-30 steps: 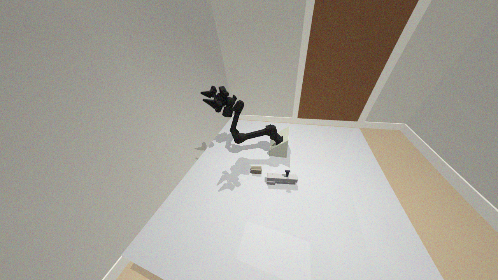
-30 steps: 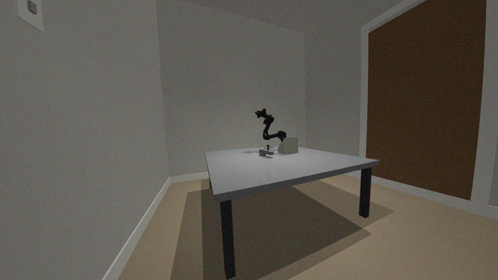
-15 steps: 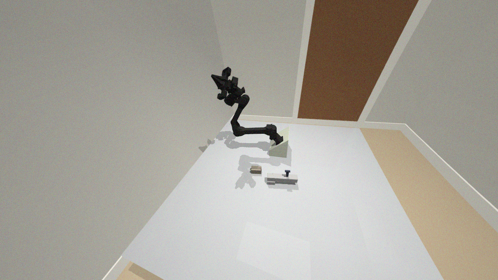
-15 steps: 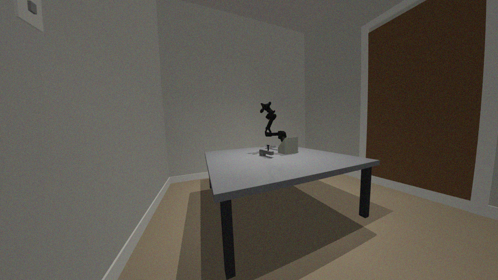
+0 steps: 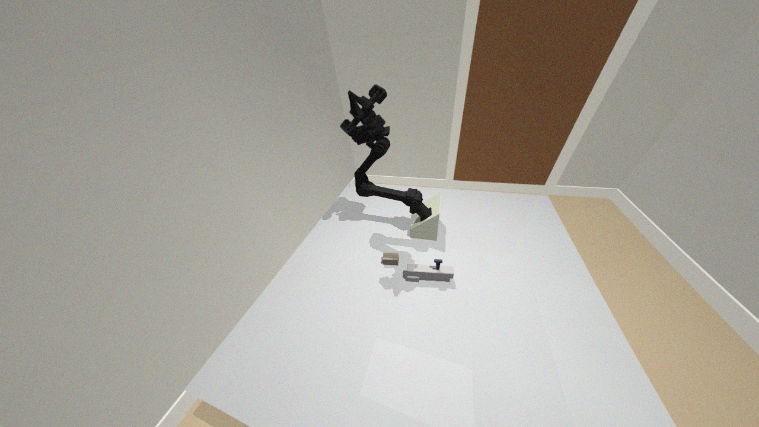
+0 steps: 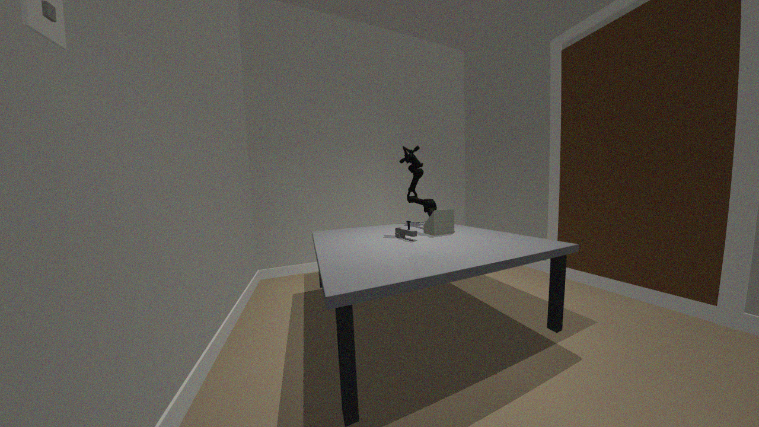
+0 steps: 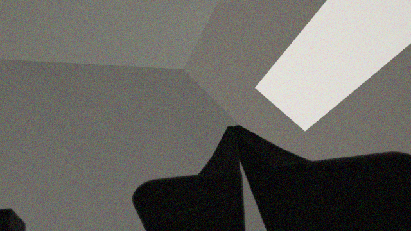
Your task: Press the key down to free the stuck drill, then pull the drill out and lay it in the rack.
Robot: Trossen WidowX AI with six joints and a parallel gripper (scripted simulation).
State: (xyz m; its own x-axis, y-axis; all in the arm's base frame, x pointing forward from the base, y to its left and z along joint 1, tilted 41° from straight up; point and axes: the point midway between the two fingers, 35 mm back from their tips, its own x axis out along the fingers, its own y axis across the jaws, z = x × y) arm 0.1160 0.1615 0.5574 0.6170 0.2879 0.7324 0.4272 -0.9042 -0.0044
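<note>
Now: the dark key 18 cm ahead of my gripper tip, 30 cm to the left of it and 60 cm below it. Round my gripper tip: rack 12 cm ahead, 9 cm to the left, 67 cm below; then drill 19 cm ahead, 24 cm to the left, 64 cm below.
</note>
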